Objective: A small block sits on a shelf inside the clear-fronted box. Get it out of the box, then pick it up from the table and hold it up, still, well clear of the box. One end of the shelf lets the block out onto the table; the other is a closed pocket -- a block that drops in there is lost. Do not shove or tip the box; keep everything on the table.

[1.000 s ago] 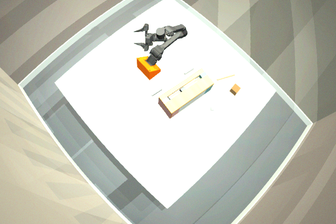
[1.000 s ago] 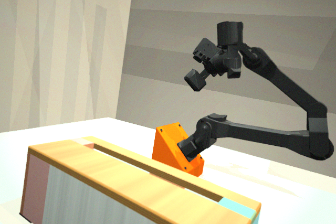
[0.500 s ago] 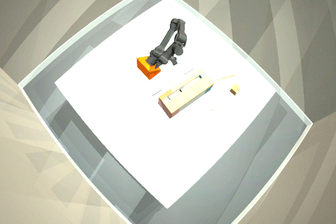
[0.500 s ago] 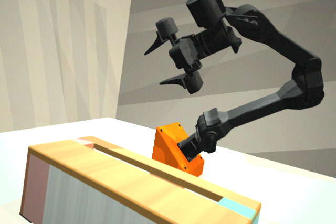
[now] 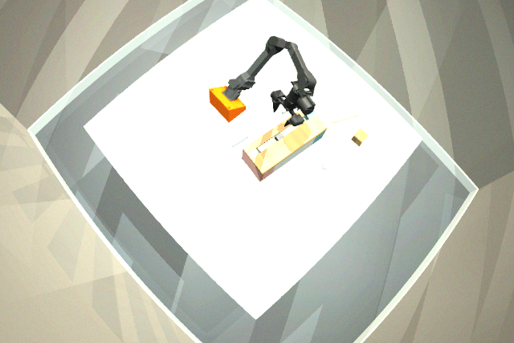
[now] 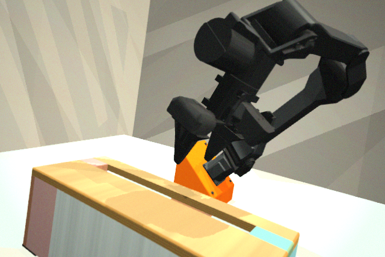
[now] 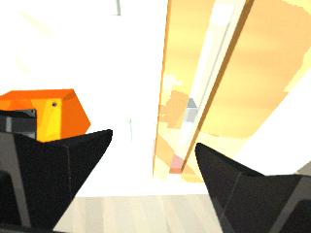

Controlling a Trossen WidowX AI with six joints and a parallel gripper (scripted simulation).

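My gripper tip is 90 mm above the grey block, 50 mm short of it and 30 mm to the left of it. From my gripper tip the other things lie so: tan block 300 mm to the left, 300 mm ahead, 140 mm below; thin stick 330 mm to the left, 180 mm ahead, 170 mm below; box 110 mm below, 40 mm ahead, 10 mm to the right.
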